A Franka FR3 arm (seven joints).
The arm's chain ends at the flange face. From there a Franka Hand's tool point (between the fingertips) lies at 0.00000 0.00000 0.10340 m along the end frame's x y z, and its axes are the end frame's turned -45 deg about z.
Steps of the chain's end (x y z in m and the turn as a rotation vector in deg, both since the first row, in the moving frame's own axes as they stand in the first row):
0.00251 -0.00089 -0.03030 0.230 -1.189 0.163
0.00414 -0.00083 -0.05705 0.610 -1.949 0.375
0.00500 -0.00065 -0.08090 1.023 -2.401 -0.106
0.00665 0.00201 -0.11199 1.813 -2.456 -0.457
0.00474 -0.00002 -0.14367 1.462 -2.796 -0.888
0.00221 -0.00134 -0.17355 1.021 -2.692 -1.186
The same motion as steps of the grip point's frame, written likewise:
0.00118 -0.00067 -0.03032 1.003 -0.678 0.163
0.00182 -0.00093 -0.05712 1.809 -0.947 0.375
0.00223 -0.00129 -0.08101 2.421 -0.974 -0.106
0.00244 0.00068 -0.11214 3.019 -0.455 -0.457
0.00162 -0.00208 -0.14383 3.011 -0.943 -0.888
0.00033 -0.00410 -0.17368 2.625 -1.182 -1.186

